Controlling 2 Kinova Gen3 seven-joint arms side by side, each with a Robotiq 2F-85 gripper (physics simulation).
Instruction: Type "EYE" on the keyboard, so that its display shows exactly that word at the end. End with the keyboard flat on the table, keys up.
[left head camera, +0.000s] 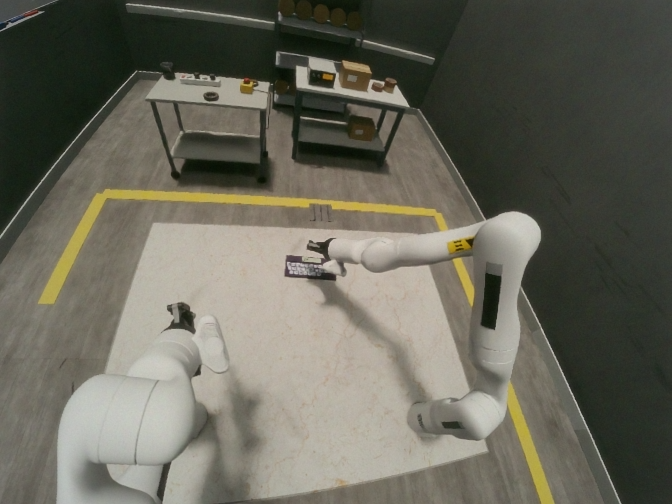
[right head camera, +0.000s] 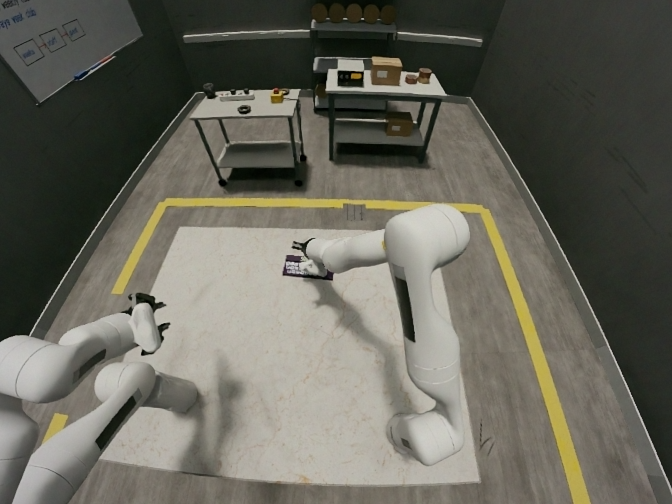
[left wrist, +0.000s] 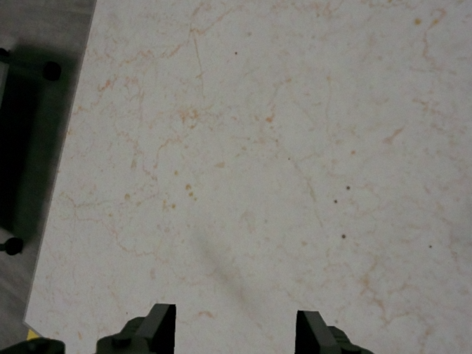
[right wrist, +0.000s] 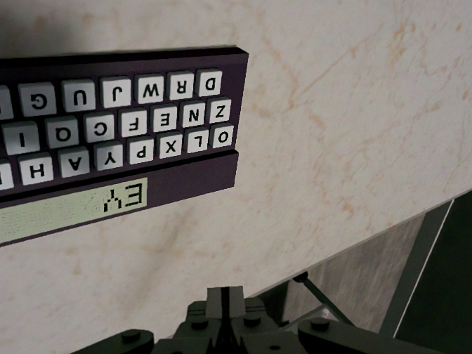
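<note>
The dark purple keyboard (left head camera: 295, 275) (right head camera: 293, 273) (right wrist: 200, 175) lies flat on the pale table (left head camera: 260, 336) (right head camera: 282, 347), its white keys up. In the right wrist view it appears upside down and its left part runs out of the picture. Its display (right wrist: 60, 207) reads "EY". The E key (right wrist: 165, 119) and Y key (right wrist: 109, 155) show there. My right gripper (left head camera: 311, 245) (right head camera: 296, 245) (right wrist: 226, 312) is shut and empty, above the table, past the keyboard's display side. My left gripper (left head camera: 176, 308) (right head camera: 164, 315) (left wrist: 235, 336) is open and empty, far from the keyboard.
The right arm's wrist covers part of the keyboard in both head views. Beyond the yellow floor line (left head camera: 244, 199) (right head camera: 260, 202) stand a cart (left head camera: 179, 97) (right head camera: 217, 111) and a workbench (left head camera: 388, 98) (right head camera: 431, 93) with boxes.
</note>
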